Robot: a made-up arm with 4 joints.
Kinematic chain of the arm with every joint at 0, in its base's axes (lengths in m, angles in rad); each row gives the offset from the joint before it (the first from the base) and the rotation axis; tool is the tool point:
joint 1: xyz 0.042 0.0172 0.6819 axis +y
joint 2: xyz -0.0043 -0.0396 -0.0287 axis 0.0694 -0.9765 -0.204
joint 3: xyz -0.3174 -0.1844 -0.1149 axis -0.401 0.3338 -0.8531
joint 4: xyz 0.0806 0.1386 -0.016 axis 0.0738 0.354 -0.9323
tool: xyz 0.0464 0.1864 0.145
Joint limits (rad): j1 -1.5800..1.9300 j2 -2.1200..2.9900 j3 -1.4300..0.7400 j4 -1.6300..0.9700
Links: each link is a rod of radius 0.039 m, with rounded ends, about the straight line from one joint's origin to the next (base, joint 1, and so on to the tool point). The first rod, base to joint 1, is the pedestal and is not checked.
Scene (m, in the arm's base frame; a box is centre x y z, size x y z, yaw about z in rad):
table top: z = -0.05
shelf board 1: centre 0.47 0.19 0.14 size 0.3 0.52 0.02 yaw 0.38
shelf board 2: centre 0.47 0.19 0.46 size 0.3 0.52 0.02 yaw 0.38
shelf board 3: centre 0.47 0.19 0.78 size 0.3 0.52 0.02 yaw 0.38
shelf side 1: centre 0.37 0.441 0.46 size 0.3 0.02 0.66 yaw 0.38
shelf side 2: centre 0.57 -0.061 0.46 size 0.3 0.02 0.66 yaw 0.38
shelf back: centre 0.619 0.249 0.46 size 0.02 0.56 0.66 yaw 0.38
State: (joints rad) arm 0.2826 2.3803 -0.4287 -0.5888
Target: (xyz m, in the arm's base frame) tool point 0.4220 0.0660 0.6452
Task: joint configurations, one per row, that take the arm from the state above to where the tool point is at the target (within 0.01 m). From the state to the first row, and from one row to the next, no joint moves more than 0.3 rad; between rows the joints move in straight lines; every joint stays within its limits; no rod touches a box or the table.
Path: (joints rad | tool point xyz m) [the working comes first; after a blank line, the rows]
Joints at the target: 0.1250 2.9900 0.3161 -1.3925
Straight joint move there: touches shelf board 2.

1: 0.3565 2.4545 -0.1365 -0.7579 | 0.2413 0.1773 0.3643
2: 0.4304 2.5288 0.1556 -0.9270 | 0.2499 0.1536 0.4264
3: 0.5043 2.6030 0.4478 -1.0961 | 0.2590 0.1174 0.4778
4: 0.5781 2.6773 0.7400 -1.2652 | 0.2677 0.0728 0.5162
5: 0.3516 2.8336 0.5281 -1.3288 | 0.3466 0.0795 0.5591
6: 0.1250 2.9900 0.3161 -1.3925 | 0.4220 0.0660 0.6452

